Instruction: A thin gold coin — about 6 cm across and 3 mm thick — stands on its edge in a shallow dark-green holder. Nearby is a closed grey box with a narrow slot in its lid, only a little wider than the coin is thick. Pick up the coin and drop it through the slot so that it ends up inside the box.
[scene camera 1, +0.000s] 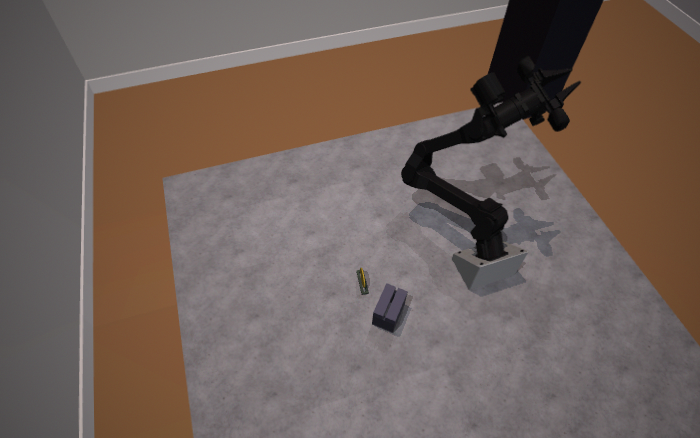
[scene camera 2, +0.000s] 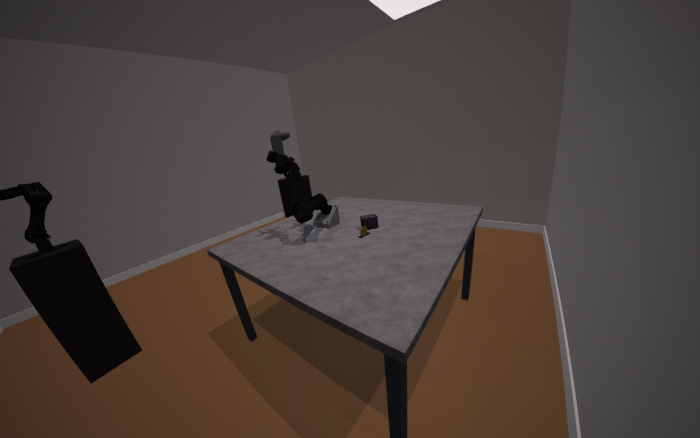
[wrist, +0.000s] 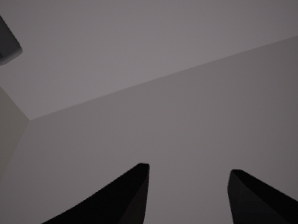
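Note:
Scene camera 1 shows the gripper (scene camera 1: 576, 75), and the wrist view has the gripper (wrist: 189, 176) in sight as well.

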